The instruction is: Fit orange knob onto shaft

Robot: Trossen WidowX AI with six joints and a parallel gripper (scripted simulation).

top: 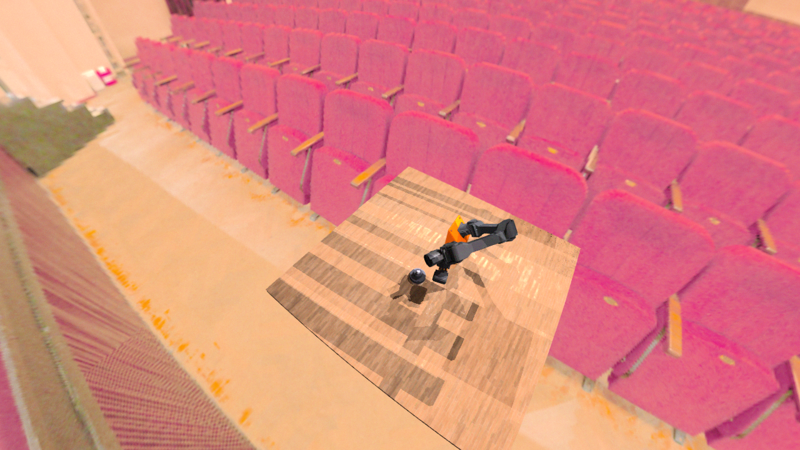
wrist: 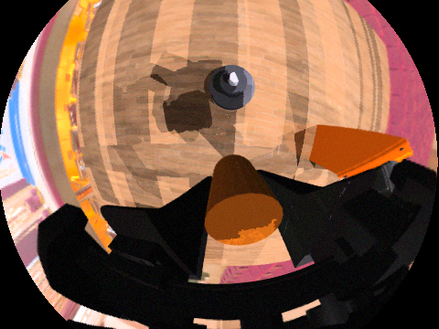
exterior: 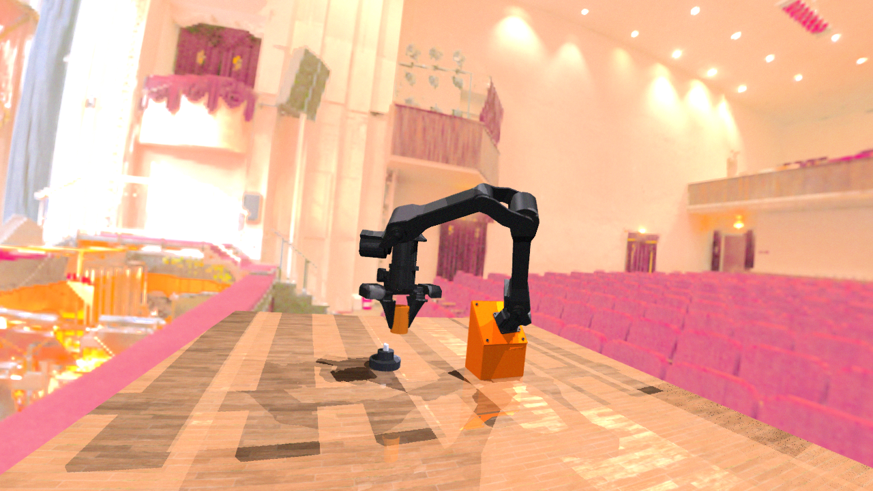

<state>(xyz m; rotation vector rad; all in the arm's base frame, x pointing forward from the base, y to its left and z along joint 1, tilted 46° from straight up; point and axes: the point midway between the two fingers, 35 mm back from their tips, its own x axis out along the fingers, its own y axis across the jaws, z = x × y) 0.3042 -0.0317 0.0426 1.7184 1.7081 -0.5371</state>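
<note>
The round pedestal is 12 cm to the right of my gripper tip, 10 cm below it and 1 cm behind it. Also, from my gripper tip: orange knob (4 cm above).
</note>
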